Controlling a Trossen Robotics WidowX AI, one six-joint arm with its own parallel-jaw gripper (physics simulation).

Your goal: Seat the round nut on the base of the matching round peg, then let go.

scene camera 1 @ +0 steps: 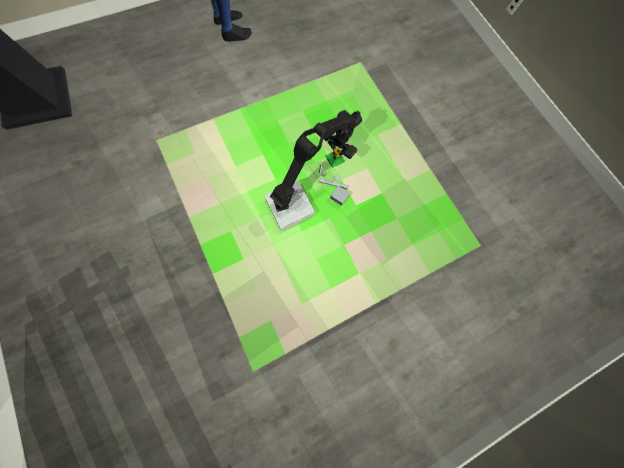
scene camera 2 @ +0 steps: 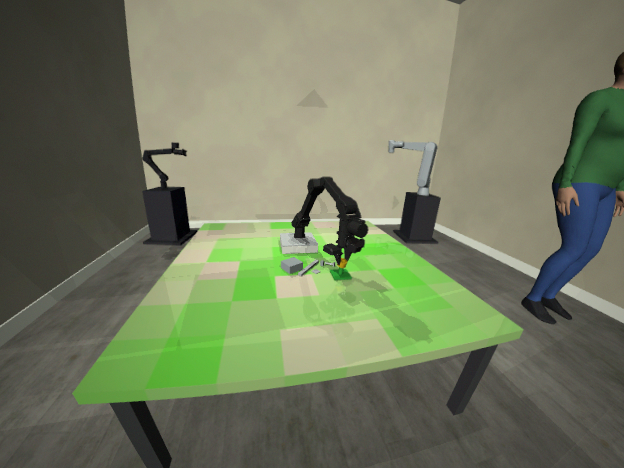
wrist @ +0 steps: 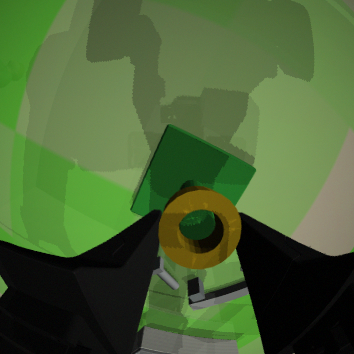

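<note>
The orange-yellow round nut (scene camera 1: 337,152) (scene camera 2: 343,263) (wrist: 170,231) is a thick ring, held clear above the green square base (scene camera 1: 333,161) (scene camera 2: 340,275) (wrist: 180,157). The green round peg (wrist: 197,225) stands on that base; its top shows through the nut's hole in the wrist view, towards the hole's upper left. A short piece of shaft shows below the nut. How far the peg reaches into the hole is hard to tell. My black gripper (scene camera 1: 337,149) (scene camera 2: 342,260) (wrist: 197,218) is shut on the nut, with one finger on each side.
A grey block (scene camera 1: 339,195) (scene camera 2: 291,265), a long grey bar (scene camera 1: 332,183) (scene camera 2: 308,267) and small grey pieces (scene camera 1: 321,170) (scene camera 2: 327,263) lie between the peg's base and the arm's pale mount (scene camera 1: 297,217) (scene camera 2: 298,245). A person (scene camera 2: 584,211) stands beside the table.
</note>
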